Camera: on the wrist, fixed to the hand. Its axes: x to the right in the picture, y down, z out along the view.
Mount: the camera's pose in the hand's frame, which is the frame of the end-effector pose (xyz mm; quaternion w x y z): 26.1 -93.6 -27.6 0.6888 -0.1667 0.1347 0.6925
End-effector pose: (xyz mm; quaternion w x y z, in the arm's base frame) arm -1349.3 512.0 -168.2 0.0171 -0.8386 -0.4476 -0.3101
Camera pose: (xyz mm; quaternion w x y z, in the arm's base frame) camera -1423.9 578.9 -155.2 0.1470 -0.8487 0.3264 -0.3893
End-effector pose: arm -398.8 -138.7 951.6 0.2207 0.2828 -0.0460 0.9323
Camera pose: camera -391.2 -38.7 939.2 0.4403 -0.0006 0.3532 -0.8255
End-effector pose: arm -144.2 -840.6 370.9 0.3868 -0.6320 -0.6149 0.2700
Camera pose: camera -172.3 -824.4 466.6 0.0569 -0.9620 0.0212 0.2662
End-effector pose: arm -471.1 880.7 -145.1 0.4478 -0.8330 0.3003 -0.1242
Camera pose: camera -427.2 885.4 -54.2 0.2151 -0.4237 0.8647 0.1624
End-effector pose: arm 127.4 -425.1 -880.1 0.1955 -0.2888 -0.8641 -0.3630
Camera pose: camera 51.2 -489.5 -895.7 0.4543 -0.7810 -0.3084 -0.2976
